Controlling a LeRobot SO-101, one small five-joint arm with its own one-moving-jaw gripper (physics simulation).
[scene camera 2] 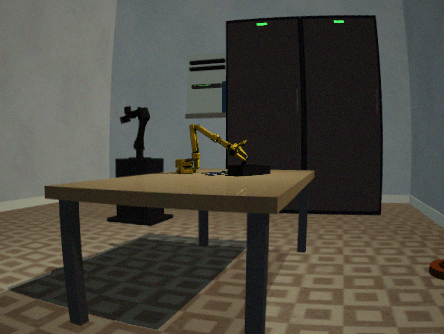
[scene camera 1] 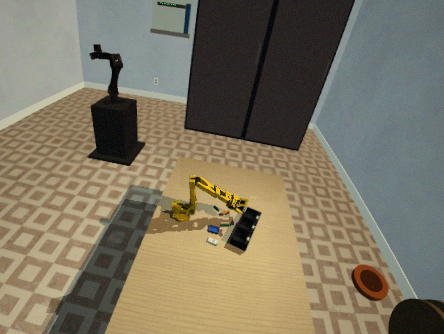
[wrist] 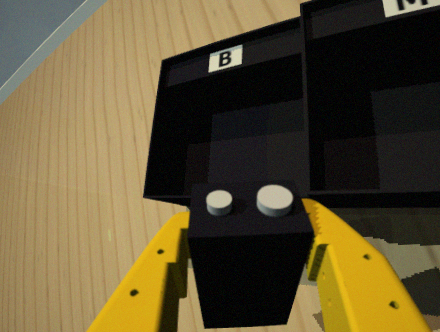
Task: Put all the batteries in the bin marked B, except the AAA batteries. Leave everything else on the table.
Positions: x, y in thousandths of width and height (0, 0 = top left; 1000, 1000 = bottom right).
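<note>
Black 9V battery (wrist: 565, 727), visible. Black bin row (scene camera 1: 551, 693), (wrist: 765, 309), visible.
</note>
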